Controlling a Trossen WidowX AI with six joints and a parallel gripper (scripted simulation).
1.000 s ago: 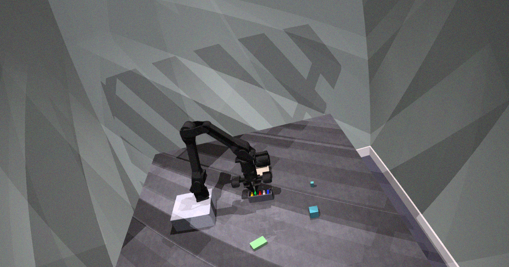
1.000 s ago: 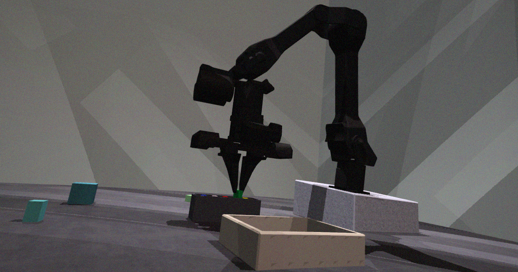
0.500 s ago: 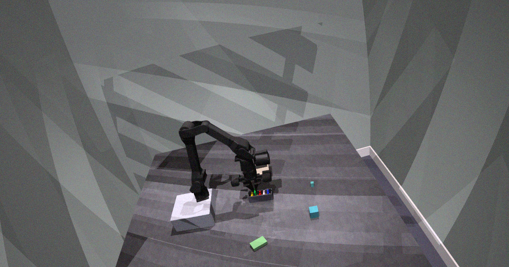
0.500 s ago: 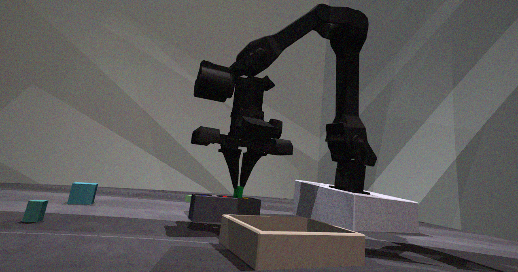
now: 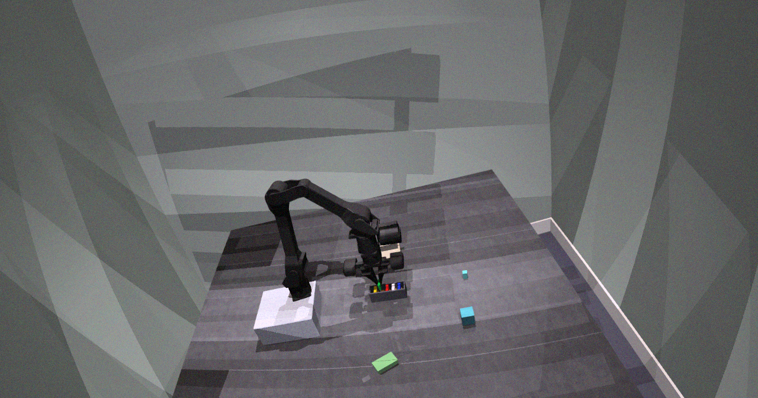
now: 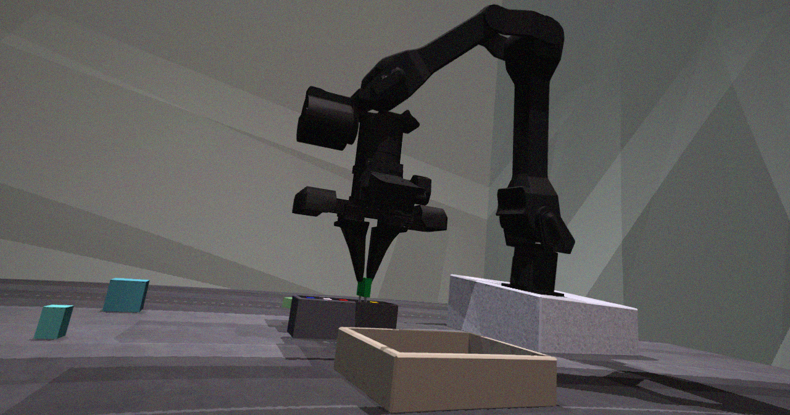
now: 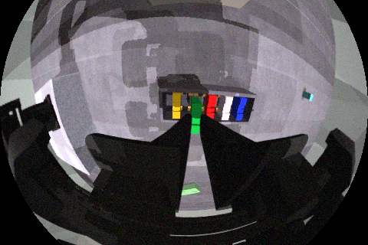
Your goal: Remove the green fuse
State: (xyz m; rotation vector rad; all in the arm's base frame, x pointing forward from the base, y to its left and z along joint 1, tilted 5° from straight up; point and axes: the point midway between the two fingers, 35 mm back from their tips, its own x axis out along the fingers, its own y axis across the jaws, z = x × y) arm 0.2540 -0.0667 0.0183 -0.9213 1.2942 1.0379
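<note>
The yellow fuse lies 40 mm below my gripper tip, 20 mm behind it and 10 mm to the left of it. From my gripper tip the other things lie so: green fuse 10 mm below; red fuse 40 mm below, 20 mm ahead, 10 mm to the right; white fuse 40 mm below, 40 mm ahead, 10 mm to the right.
</note>
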